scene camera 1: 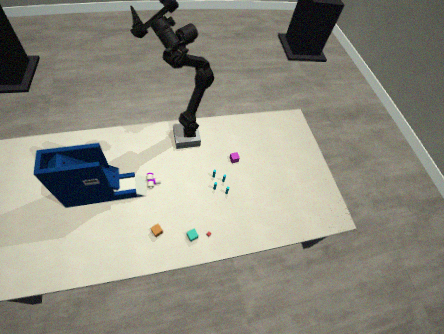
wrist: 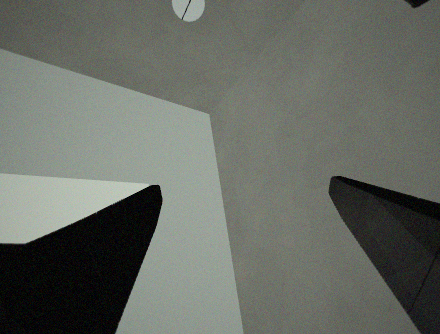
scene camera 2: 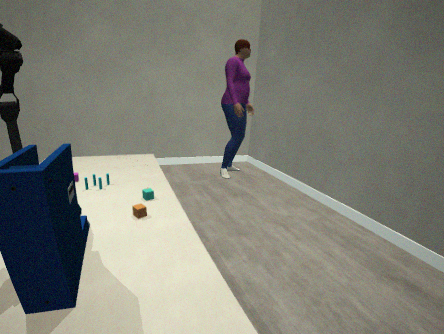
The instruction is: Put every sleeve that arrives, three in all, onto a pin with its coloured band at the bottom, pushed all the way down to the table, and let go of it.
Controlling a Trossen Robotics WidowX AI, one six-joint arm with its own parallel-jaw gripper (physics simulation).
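Observation:
White sleeves with magenta bands (scene camera 1: 150, 180) lie close together on the table at the mouth of the blue dispenser (scene camera 1: 82, 182) (scene camera 2: 37, 240). At least two seem to lie there; they are too small to count surely or to tell which way each band faces. They do not show in scene camera 2. Several thin teal pins (scene camera 1: 215, 186) (scene camera 2: 100, 183) stand upright in a group right of the sleeves, with no sleeve on them. My gripper (wrist: 244, 188) is open and empty, raised high behind the table, far from sleeves and pins; one finger shows at the top of scene camera 1.
A magenta cube (scene camera 1: 235, 157) (scene camera 2: 76, 177) lies behind the pins. An orange cube (scene camera 1: 157, 230) (scene camera 2: 140, 211), a teal cube (scene camera 1: 192, 234) (scene camera 2: 148, 194) and a small red cube (scene camera 1: 209, 234) lie near the front edge. A person (scene camera 2: 236, 95) stands beyond the table. Dark pedestals stand behind.

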